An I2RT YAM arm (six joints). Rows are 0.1 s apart.
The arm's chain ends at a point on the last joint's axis. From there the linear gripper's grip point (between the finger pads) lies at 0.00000 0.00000 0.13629 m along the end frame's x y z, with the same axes.
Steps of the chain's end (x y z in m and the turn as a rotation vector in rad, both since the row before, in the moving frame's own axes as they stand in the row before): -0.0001 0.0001 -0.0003 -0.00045 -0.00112 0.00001; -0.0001 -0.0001 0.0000 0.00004 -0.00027 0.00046; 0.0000 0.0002 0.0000 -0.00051 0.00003 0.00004; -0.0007 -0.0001 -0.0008 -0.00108 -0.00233 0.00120; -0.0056 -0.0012 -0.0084 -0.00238 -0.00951 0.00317; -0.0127 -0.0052 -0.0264 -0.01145 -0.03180 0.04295
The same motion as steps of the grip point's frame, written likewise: -0.0003 0.0002 -0.0003 -0.00045 -0.00112 0.00001; -0.0001 -0.0001 0.0000 0.00004 -0.00027 0.00046; 0.0000 0.0003 0.0000 -0.00051 0.00003 0.00004; -0.0010 0.0000 -0.0008 -0.00108 -0.00233 0.00120; -0.0069 -0.0009 -0.0084 -0.00238 -0.00951 0.00317; -0.0171 -0.0037 -0.0265 -0.01145 -0.03180 0.04295
